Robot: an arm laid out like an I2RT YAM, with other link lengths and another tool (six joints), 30 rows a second.
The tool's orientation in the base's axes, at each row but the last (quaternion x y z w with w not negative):
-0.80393, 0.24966, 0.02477, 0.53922
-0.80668, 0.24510, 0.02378, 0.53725
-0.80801, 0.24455, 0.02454, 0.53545
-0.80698, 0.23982, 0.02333, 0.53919
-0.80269, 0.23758, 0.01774, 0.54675
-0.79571, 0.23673, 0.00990, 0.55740
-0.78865, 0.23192, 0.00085, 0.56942
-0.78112, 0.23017, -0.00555, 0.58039
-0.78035, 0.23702, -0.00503, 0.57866
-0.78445, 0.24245, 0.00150, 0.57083
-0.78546, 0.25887, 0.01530, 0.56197
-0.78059, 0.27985, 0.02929, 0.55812
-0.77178, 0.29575, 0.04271, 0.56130
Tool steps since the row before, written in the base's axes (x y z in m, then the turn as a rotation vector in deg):
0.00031, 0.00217, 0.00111, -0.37, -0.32, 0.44
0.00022, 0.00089, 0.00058, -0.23, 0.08, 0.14
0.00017, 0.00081, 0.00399, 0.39, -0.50, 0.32
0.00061, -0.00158, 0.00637, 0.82, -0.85, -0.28
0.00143, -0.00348, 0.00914, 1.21, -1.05, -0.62
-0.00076, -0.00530, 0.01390, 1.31, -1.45, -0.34
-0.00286, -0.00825, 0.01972, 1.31, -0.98, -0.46
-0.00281, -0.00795, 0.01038, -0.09, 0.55, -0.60
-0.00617, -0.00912, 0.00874, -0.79, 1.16, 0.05
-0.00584, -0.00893, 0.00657, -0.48, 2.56, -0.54
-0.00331, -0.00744, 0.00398, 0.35, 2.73, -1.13
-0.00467, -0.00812, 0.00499, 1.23, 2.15, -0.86
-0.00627, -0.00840, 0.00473, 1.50, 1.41, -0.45
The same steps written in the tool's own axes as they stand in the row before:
-0.00089, -0.00172, 0.00152, -0.34, -0.12, -0.55
-0.00031, -0.00086, 0.00059, -0.27, -0.05, -0.04
-0.00135, -0.00372, -0.00095, 0.43, -0.28, -0.49
-0.00078, -0.00524, -0.00392, 1.12, 0.16, -0.45
-0.00011, -0.00751, -0.00642, 1.63, 0.36, -0.40
-0.00262, -0.01056, -0.01017, 1.79, 0.18, -0.84
-0.00478, -0.01464, -0.01510, 1.65, 0.17, -0.37
-0.00229, -0.00669, -0.01135, -0.13, 0.46, 0.67
-0.00438, -0.00368, -0.01284, -1.15, -0.01, 0.81
-0.00361, -0.00159, -0.01190, -1.24, 0.08, 2.35
-0.00122, -0.00034, -0.00897, -0.40, 0.20, 2.94
-0.00244, -0.00028, -0.01033, 0.47, -0.32, 2.56
-0.00360, 0.00082, -0.01089, 0.84, -0.65, 1.82

